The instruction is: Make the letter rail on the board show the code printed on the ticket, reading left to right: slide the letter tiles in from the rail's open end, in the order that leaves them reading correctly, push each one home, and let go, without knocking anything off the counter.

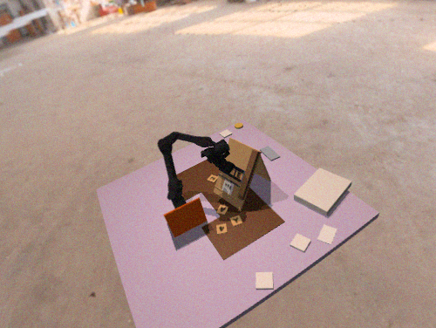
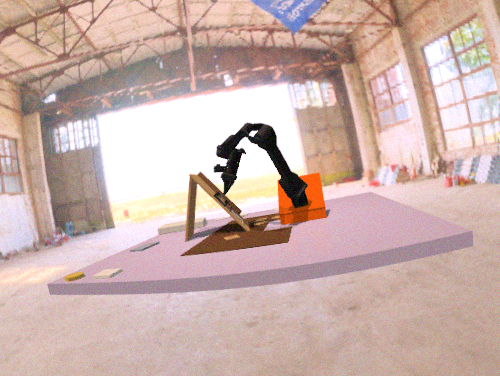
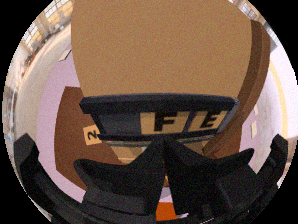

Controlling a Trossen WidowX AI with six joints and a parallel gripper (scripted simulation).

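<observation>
The white ticket lies 100 mm below my gripper tip, 30 mm behind it and 20 mm to the right of it. Also, from my gripper tip: cream slab (390 mm ahead, 360 mm to the right, 150 mm below); then brown mat (170 mm below, 130 mm behind); then grey plate (400 mm ahead, 170 mm below, 130 mm to the left).
</observation>
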